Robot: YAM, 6 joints.
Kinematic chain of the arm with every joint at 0, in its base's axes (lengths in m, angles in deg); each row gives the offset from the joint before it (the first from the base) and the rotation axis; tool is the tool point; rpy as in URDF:
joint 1: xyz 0 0 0.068 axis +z
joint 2: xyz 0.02 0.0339 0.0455 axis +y
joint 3: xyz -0.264 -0.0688 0 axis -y
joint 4: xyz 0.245 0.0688 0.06 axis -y
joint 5: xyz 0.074 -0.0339 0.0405 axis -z
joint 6: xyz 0.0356 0 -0.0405 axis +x
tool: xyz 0 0 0 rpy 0 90 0
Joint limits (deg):
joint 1: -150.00..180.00
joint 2: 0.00..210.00
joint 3: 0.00..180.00
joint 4: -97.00..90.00
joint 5: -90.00..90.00
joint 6: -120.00..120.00
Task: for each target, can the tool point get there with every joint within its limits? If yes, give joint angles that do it. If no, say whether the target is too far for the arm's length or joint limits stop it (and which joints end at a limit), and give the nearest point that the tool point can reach.
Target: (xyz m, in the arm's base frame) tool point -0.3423 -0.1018 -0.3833
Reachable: no: joint limits stop it (at a limit: joint 1, joint 2) | nearest point -0.3085 -0.1432 -0.3516 | short by 0.062 m
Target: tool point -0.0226 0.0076 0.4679
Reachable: yes | joints -75.57 16.70 52.04 22.76 34.06 19.00
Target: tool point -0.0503 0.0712 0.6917
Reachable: yes | joints 144.20 96.87 153.36 68.17 52.59 -26.81
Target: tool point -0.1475 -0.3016 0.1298
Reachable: yes | joints -110.63 106.37 42.10 36.22 63.29 -77.70
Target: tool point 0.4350 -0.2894 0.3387
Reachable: yes | joints -29.87 129.21 116.78 22.59 74.38 24.48
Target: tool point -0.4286 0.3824 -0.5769
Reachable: no: too far | nearest point -0.3216 0.2869 -0.3310 | short by 0.285 m
